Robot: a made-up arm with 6 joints.
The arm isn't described. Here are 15 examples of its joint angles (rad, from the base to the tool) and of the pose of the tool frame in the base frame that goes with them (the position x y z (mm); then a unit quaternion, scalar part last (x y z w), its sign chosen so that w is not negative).
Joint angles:
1: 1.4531 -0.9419 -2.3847 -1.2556 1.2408 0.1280
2: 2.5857 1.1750 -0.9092 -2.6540 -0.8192 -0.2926
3: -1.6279 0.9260 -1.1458 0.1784 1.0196 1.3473
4: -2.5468 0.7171 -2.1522 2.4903 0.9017 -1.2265
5: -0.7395 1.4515 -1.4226 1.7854 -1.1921 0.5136
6: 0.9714 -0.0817 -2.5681 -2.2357 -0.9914 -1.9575
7: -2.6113 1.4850 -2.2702 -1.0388 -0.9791 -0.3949
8: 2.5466 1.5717 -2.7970 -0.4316 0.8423 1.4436
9: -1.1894 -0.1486 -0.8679 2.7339 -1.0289 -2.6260
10: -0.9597 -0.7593 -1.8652 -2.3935 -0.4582 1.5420
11: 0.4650 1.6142 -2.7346 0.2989 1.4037 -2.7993
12: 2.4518 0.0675 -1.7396 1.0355 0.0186 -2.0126
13: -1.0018 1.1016 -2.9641 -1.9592 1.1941 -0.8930
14: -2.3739 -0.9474 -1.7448 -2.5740 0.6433 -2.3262
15: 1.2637 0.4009 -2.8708 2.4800 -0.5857 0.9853
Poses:
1: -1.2 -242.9 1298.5 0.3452 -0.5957 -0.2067 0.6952
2: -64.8 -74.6 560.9 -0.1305 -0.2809 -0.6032 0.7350
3: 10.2 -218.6 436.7 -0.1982 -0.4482 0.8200 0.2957
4: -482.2 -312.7 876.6 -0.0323 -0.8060 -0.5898 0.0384
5: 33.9 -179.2 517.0 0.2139 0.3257 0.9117 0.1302
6: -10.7 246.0 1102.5 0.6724 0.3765 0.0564 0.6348
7: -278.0 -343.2 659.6 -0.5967 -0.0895 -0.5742 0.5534
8: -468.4 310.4 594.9 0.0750 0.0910 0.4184 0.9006
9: -21.5 -165.3 756.8 -0.0796 0.2185 -0.8387 0.4925
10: 127.4 14.3 1191.0 -0.5552 -0.6438 -0.1685 0.4989
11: 372.8 325.8 513.1 -0.0114 -0.0989 0.9610 0.2580
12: -289.6 309.9 1122.5 0.4750 -0.4573 0.7195 0.2181
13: 259.5 -464.7 973.3 -0.7765 0.4875 -0.2164 0.3356
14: -33.9 1.5 1284.8 -0.2724 -0.9609 -0.0390 0.0303
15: 139.9 318.0 1106.1 -0.5594 -0.7315 0.3707 0.1207
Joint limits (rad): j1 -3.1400..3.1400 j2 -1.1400..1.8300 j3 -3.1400..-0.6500 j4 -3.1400..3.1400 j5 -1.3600..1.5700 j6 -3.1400..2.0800
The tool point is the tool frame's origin. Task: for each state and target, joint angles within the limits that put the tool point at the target. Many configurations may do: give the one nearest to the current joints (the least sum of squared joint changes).
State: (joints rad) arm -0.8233 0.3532 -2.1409 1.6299 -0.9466 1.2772
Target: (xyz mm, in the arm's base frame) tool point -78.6 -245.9 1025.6
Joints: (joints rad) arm -1.4075 0.1629 -2.0643 1.6985 -1.2466 1.1927
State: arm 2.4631 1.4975 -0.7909 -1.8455 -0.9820 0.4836
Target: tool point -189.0 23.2 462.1
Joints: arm 1.9329 1.3866 -1.1282 -2.1252 -0.6795 0.6326
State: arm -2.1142 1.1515 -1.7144 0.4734 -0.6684 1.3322
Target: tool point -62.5 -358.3 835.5
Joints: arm -1.5536 0.6265 -1.4071 0.6612 -1.3600 1.2202
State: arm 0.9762 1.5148 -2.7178 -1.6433 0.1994 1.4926
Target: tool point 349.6 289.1 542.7
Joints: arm 0.3203 1.4074 -2.3409 -1.9738 -0.4967 1.5377
